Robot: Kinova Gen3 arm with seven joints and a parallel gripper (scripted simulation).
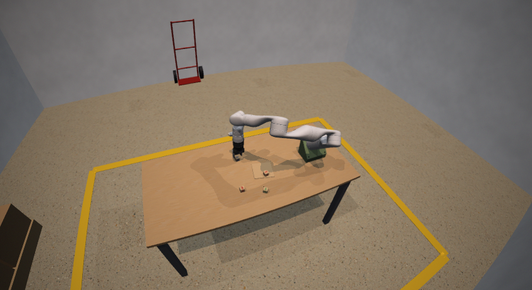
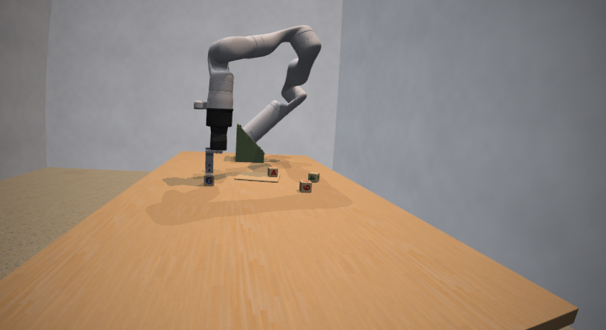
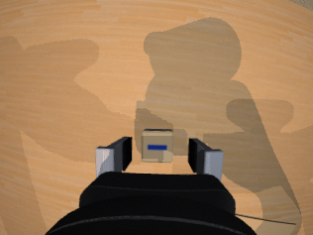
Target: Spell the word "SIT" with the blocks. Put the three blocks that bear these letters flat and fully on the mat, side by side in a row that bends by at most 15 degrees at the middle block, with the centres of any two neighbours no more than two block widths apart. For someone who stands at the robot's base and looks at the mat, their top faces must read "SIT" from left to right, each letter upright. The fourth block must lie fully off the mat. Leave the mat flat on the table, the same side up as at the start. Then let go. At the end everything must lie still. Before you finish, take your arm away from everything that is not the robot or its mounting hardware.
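The blue-marked block is 40 mm below my hand. Also, from my hand: green-marked block (60 mm behind, 340 mm to the left, 40 mm below); then tan mat (120 mm behind, 170 mm to the left, 60 mm below); then E block (80 mm ahead, 270 mm to the left, 40 mm below).
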